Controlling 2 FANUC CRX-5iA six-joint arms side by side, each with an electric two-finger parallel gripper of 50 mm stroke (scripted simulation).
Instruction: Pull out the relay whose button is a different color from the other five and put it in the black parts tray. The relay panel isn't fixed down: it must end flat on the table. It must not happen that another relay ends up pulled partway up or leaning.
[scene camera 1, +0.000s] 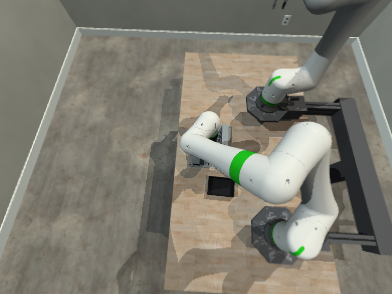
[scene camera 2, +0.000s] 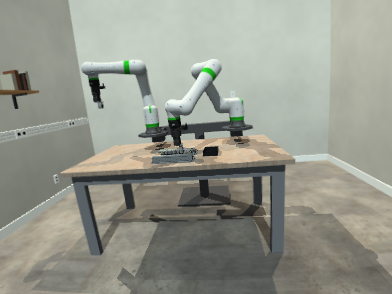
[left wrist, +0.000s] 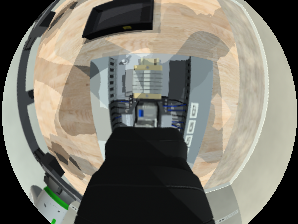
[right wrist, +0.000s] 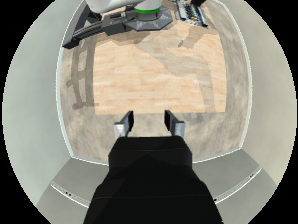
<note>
I see my left gripper, my right gripper and a relay panel.
</note>
